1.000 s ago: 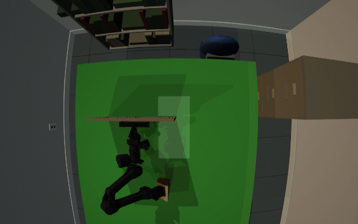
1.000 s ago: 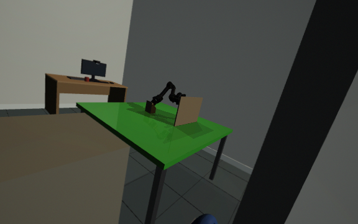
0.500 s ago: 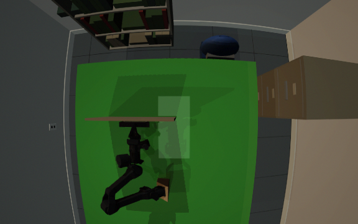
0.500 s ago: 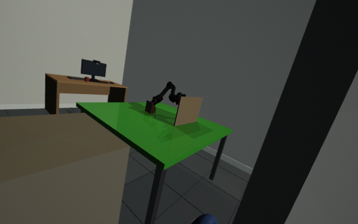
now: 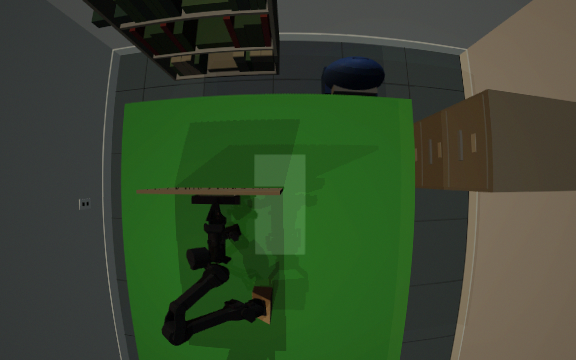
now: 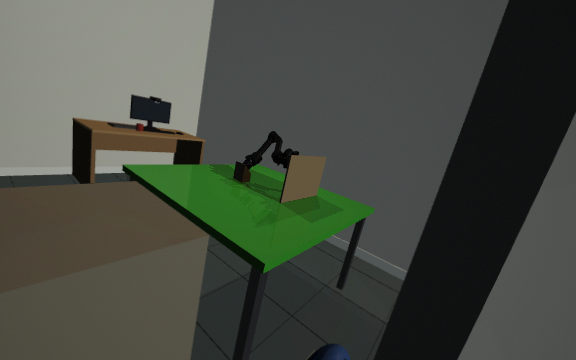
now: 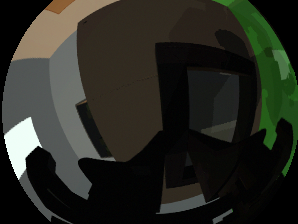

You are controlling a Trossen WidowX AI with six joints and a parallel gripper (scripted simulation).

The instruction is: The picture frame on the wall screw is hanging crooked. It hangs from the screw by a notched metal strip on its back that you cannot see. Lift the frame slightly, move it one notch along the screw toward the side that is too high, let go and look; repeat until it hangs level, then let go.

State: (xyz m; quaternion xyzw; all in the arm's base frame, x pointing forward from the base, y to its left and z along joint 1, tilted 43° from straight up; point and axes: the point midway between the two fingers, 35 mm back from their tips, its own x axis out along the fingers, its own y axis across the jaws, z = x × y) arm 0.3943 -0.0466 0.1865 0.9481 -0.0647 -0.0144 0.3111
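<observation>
Now: gripper tip 50 mm above the picture frame and 10 mm to the right of it. The rest, counted from my gripper tip: brown wall board: 70 mm below, 20 mm to the left, 20 mm ahead.
</observation>
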